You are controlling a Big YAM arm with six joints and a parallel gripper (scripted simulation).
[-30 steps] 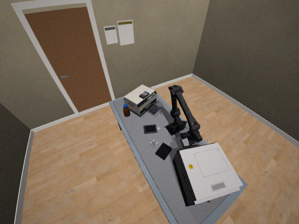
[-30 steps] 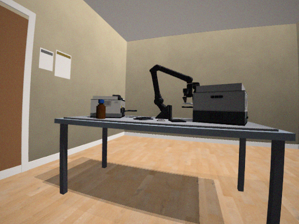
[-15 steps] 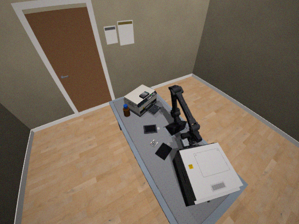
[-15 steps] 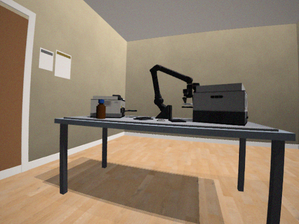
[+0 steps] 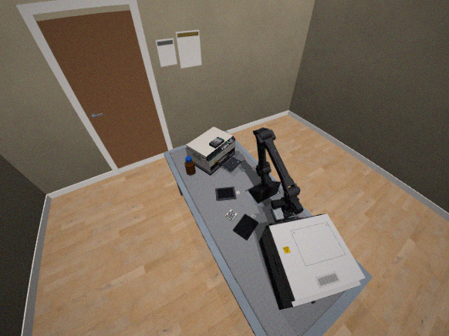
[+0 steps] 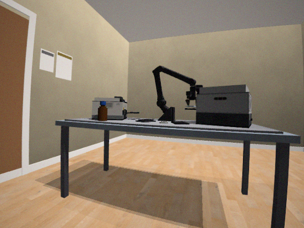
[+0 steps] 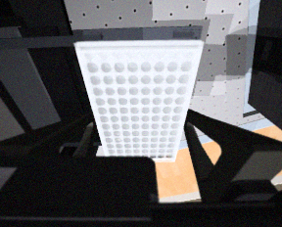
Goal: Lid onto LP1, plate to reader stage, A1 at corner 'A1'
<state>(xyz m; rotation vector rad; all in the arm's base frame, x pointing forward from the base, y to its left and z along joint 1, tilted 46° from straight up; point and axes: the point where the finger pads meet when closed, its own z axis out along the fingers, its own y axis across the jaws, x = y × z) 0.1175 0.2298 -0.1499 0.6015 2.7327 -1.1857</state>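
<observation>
The well plate is right at my hand. From my hand the other things lie so: bench position N1: 220 mm ahead, 150 mm below, 100 mm to the right; then grey-blue LP1 pad: 430 mm to the right, 200 mm ahead, 150 mm below; then dark see-through lid: 430 mm to the right, 200 mm ahead, 140 mm below.
</observation>
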